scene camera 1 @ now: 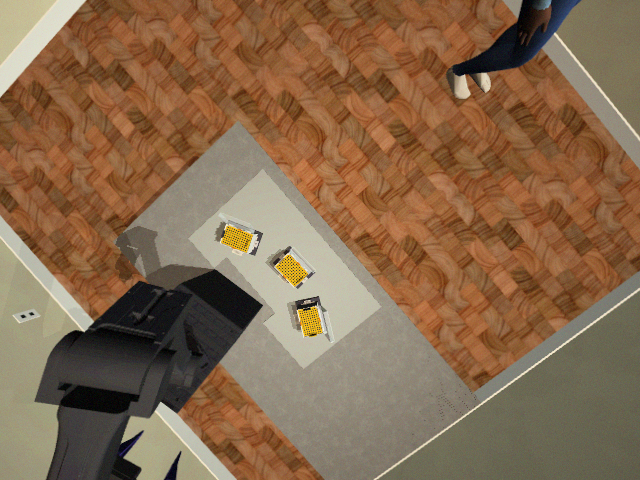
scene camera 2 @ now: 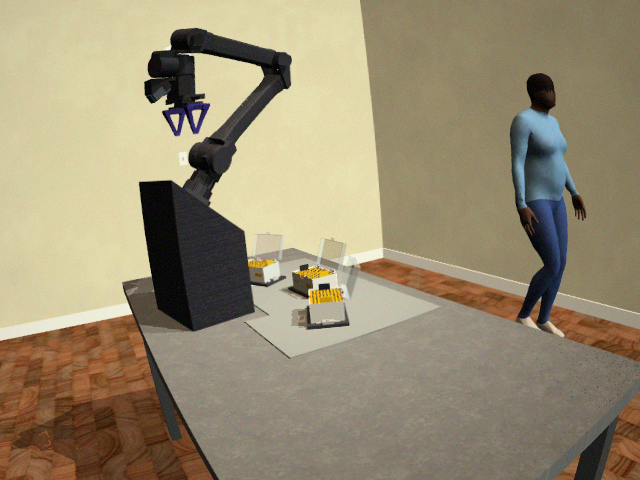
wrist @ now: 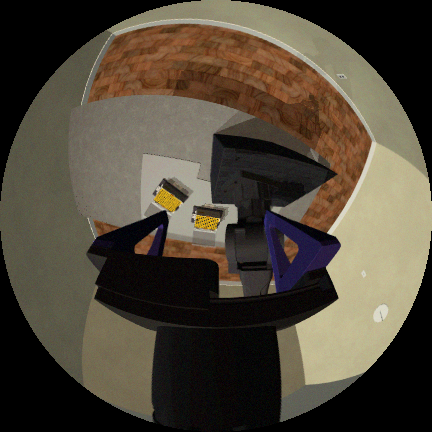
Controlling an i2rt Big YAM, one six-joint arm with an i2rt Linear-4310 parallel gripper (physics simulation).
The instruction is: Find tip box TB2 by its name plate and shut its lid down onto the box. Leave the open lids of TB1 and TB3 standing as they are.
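Places are measured from the arm's base along level axes (x right, y ahead, z up), in metres.
Pixels of known places: gripper, fingertip midpoint: [scene camera 1: 161, 442] [scene camera 2: 186, 135] [wrist: 215, 215]; arm's base, origin of the base link: [scene camera 2: 191, 202] [wrist: 250, 183].
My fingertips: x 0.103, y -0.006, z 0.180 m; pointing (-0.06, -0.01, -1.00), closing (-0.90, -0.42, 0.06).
Ahead of a thing's pixels: the offset from my fingertips to its top centre. Level surfaces: height alone.
Three white tip boxes with yellow tips stand on the pale mat, each with a clear lid standing open. In scene camera 1 one box @[dx -0.361, dy +0.220, dz -0.440 m] [scene camera 1: 237, 238] [scene camera 2: 262, 271] is at the upper left, one box @[dx -0.142, dy +0.352, dz -0.431 m] [scene camera 1: 291, 269] [scene camera 2: 314, 279] [wrist: 207, 220] is in the middle, and one box @[dx +0.079, dy +0.302, dz -0.431 m] [scene camera 1: 310, 320] [scene camera 2: 326, 308] [wrist: 168, 198] is at the lower right. Their name plates are too small to read, so I cannot tell which is TB2. My gripper [scene camera 2: 187, 134] [wrist: 215, 215] is open and empty, high above the table and behind the black pedestal, well away from the boxes.
The black pedestal [scene camera 2: 206, 258] [scene camera 1: 222, 304] bears the arm and stands beside the pale mat @[dz -0.506 m] [scene camera 1: 351, 304] [scene camera 2: 289, 346] on the grey table @[dz -0.509 m] [scene camera 1: 361, 382] [scene camera 2: 387, 403]. The open lids rise above the boxes. A person [scene camera 2: 540, 160] [scene camera 1: 522, 46] stands on the floor beyond the table.
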